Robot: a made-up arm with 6 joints. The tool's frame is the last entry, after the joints.
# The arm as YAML. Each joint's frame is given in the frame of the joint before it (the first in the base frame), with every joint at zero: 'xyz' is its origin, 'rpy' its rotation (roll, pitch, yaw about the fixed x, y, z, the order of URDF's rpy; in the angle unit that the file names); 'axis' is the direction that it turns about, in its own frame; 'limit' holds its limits. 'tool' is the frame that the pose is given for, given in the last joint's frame.
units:
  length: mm
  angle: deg
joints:
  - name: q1
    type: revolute
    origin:
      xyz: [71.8, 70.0, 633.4]
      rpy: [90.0, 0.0, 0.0]
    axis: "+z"
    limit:
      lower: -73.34
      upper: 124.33
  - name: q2
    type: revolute
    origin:
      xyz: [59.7, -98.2, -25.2]
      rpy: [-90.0, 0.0, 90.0]
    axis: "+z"
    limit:
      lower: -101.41
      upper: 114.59
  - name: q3
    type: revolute
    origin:
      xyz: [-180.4, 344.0, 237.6]
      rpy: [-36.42, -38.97, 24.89]
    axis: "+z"
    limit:
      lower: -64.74
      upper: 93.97
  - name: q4
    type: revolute
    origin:
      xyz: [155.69, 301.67, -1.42]
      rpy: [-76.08, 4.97, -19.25]
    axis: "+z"
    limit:
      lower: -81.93
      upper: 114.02
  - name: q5
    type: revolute
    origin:
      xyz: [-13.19, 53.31, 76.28]
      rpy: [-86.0, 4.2, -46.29]
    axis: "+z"
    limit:
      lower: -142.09
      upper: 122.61
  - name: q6
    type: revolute
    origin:
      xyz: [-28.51, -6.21, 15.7]
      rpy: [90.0, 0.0, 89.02]
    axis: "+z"
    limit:
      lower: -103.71
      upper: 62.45
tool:
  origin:
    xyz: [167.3, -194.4, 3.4]
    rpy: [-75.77, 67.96, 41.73]
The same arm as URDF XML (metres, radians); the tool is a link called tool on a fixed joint. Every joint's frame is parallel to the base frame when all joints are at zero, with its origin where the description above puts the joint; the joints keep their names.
<robot name="arm">
<link name="base"/>
<link name="link1"/>
<link name="link2"/>
<link name="link3"/>
<link name="link4"/>
<link name="link5"/>
<link name="link6"/>
<link name="tool"/>
<joint name="q1" type="revolute"><parent link="base"/><child link="link1"/><origin xyz="0.0718 0.0700 0.6334"/><axis xyz="0 -1 0"/><limit lower="-1.2800" upper="2.1700"/></joint>
<joint name="q2" type="revolute"><parent link="link1"/><child link="link2"/><origin xyz="0.0597 0.0252 -0.0982"/><axis xyz="-1 0 0"/><limit lower="-1.7699" upper="2.0000"/></joint>
<joint name="q3" type="revolute"><parent link="link2"/><child link="link3"/><origin xyz="-0.2376 0.3440 -0.1804"/><axis xyz="-0.625622 0.325611 -0.708925"/><limit lower="-1.1299" upper="1.6401"/></joint>
<joint name="q4" type="revolute"><parent link="link3"/><child link="link4"/><origin xyz="0.0422 0.3181 0.1108"/><axis xyz="0.056199 0.995984 0.069699"/><limit lower="-1.4299" upper="1.9900"/></joint>
<joint name="q5" type="revolute"><parent link="link4"/><child link="link5"/><origin xyz="0.0519 0.0714 0.0323"/><axis xyz="0.0002 -0.0001 1"/><limit lower="-2.4799" upper="2.1399"/></joint>
<joint name="q6" type="revolute"><parent link="link5"/><child link="link6"/><origin xyz="0.0284 0.0067 0.0157"/><axis xyz="-1 0 0.0002"/><limit lower="-1.8101" upper="1.0900"/></joint>
<joint name="tool_joint" type="fixed"><parent link="link6"/><child link="tool"/><origin xyz="-0.0034 -0.1673 -0.1944" rpy="-0.4424 -0.2522 -0.2934"/></joint>
</robot>

